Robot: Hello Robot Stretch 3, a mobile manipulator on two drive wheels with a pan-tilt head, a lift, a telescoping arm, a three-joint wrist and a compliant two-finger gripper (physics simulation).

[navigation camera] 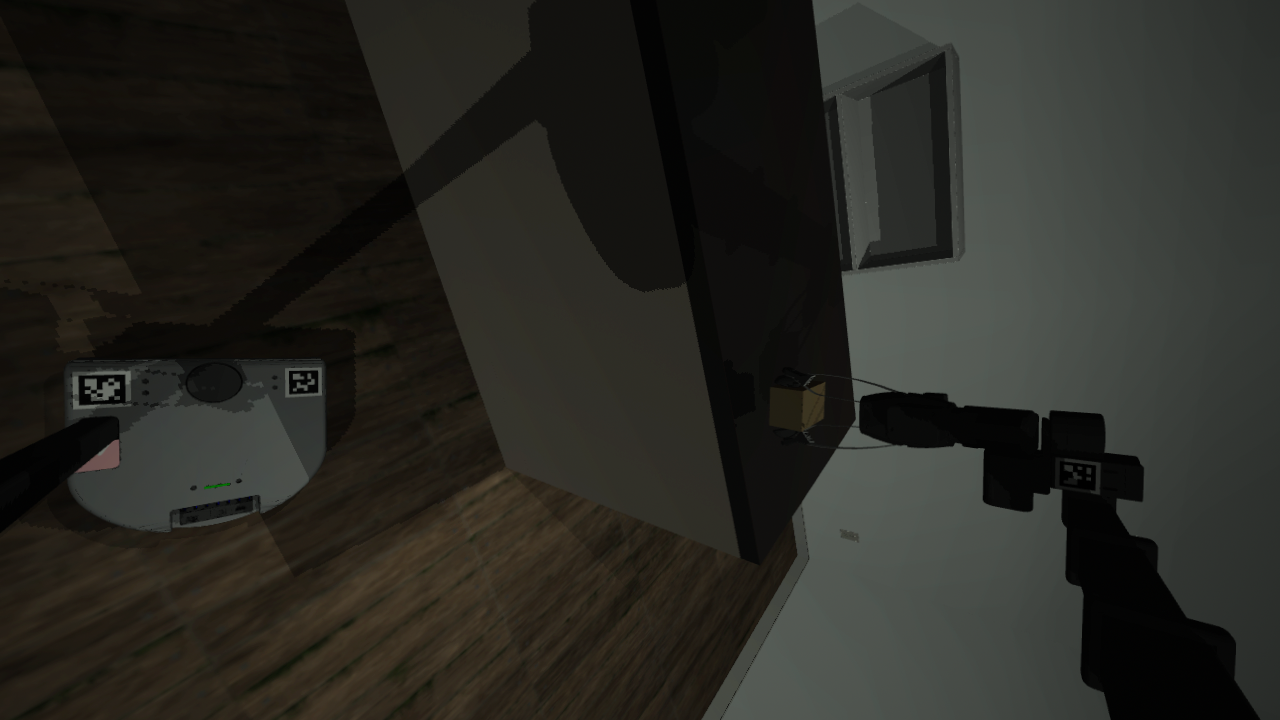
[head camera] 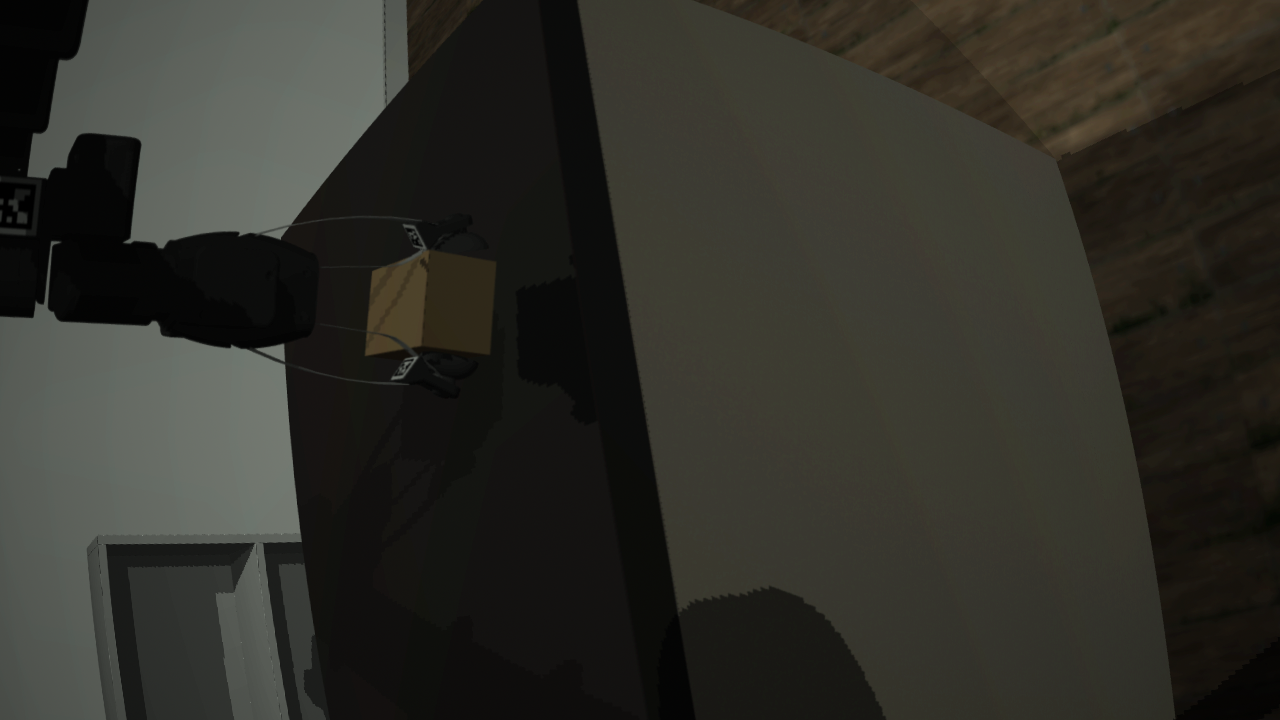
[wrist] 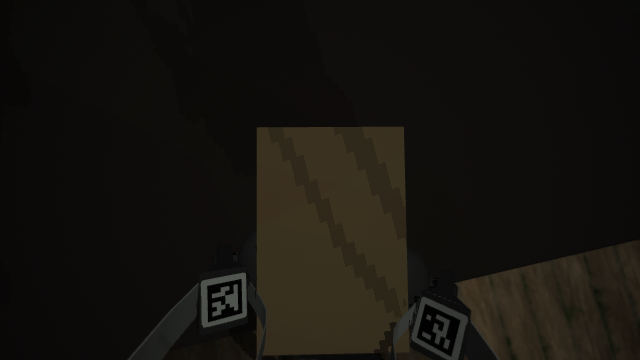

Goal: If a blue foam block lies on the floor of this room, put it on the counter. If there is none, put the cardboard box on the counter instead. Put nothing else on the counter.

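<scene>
The cardboard box (head camera: pixel 460 304) (navigation camera: pixel 792 409) (wrist: pixel 330 200) is a plain tan box held between the fingers of my gripper (head camera: pixel 450 306) (navigation camera: pixel 793 405) (wrist: pixel 333 262), which is shut on it from both sides. The box is over the dark top of the counter (head camera: pixel 483 134) (navigation camera: pixel 774 483) (wrist: pixel 500 125), inside its edges in the head view. A shadow lies on the top and the front edge beside it, apart from the box. The gap under the box is hard to judge. No blue foam block shows in these views.
The counter's pale side faces my base (navigation camera: pixel 205 438), which stands on the wood floor (navigation camera: pixel 465 582). A grey open-fronted wall cabinet (head camera: pixel 179 539) (navigation camera: pixel 955 161) is on the pale wall (head camera: pixel 179 429) (navigation camera: pixel 1074 268) beyond the counter. Floor shows past the counter's end.
</scene>
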